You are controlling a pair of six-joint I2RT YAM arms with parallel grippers.
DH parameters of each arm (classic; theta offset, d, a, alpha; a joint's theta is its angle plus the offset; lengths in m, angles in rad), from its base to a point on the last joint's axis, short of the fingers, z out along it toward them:
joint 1: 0 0.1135 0.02 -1.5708
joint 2: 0 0 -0.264 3.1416
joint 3: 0.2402 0 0.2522 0
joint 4: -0.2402 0 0.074 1.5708
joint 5: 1.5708 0 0 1.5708
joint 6: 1.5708 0.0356 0 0
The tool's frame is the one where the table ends.
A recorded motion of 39 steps. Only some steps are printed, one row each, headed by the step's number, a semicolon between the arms.
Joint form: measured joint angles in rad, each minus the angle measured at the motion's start. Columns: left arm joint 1, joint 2, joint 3, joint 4, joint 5, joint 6; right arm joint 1, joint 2, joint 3, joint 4, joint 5, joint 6.
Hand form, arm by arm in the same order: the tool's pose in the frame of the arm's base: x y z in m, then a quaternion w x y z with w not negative. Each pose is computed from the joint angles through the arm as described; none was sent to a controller.
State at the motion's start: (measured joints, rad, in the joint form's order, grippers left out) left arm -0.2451 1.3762 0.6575 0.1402 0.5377 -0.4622; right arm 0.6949 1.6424 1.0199 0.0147 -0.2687 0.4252
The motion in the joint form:
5: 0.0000 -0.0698 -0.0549 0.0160 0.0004 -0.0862; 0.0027 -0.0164 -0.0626 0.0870 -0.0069 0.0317
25: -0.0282 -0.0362 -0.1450 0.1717 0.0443 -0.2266; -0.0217 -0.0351 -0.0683 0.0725 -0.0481 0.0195
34: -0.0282 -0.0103 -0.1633 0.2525 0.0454 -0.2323; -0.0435 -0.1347 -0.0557 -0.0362 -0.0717 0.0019
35: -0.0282 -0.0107 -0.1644 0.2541 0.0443 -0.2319; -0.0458 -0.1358 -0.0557 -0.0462 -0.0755 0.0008
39: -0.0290 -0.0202 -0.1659 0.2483 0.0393 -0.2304; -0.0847 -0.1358 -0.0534 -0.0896 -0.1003 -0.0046
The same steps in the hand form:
5: 0.2535 -0.0822 0.2011 0.34573 0.00166 0.85060 -0.39616; 0.2661 0.2356 0.2142 0.33360 -0.16986 0.85415 0.36096
25: 0.2449 -0.0890 0.1796 0.31285 -0.02937 0.83969 -0.44293; 0.2677 0.2277 0.2175 0.32886 -0.17401 0.85177 0.36887
34: 0.2469 -0.0896 0.1753 0.32589 -0.02518 0.83170 -0.44881; 0.2591 0.2125 0.2441 0.33139 -0.17776 0.84897 0.37126
35: 0.2467 -0.0895 0.1752 0.32662 -0.02516 0.83159 -0.44850; 0.2589 0.2115 0.2435 0.32756 -0.17768 0.85086 0.37037
39: 0.2457 -0.0893 0.1765 0.32893 -0.02517 0.83147 -0.44702; 0.2644 0.2005 0.2406 0.31309 -0.16661 0.86099 0.36457

